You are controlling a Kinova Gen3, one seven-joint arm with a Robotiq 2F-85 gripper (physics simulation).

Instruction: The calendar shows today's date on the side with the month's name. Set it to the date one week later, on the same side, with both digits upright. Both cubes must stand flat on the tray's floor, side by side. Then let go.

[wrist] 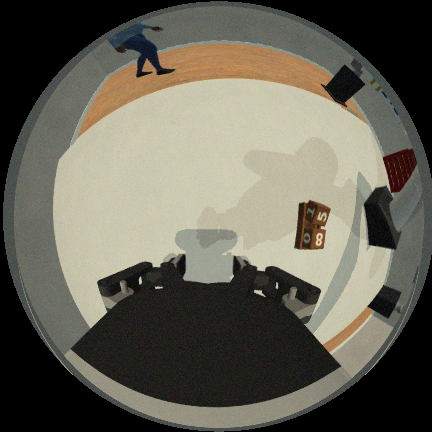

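Observation:
The wooden calendar stands on the table, right of my gripper in the wrist view. Its brown tray shows as a narrow strip along the left of two brown cubes, which sit side by side. The upper cube shows a grey 1 on its left face and a white 5, turned sideways, on its right face. The lower cube shows a grey 0 on its left face and a white 8 on its right face. The month's name cannot be made out. My gripper is open and empty, away from the calendar, with its fingers partly spread.
The pale table top spreads under the gripper, with shadows across it. A black and grey part of the robot's arm stands right of the calendar. A dark red slatted object is beyond it. A person stands past the table's far edge.

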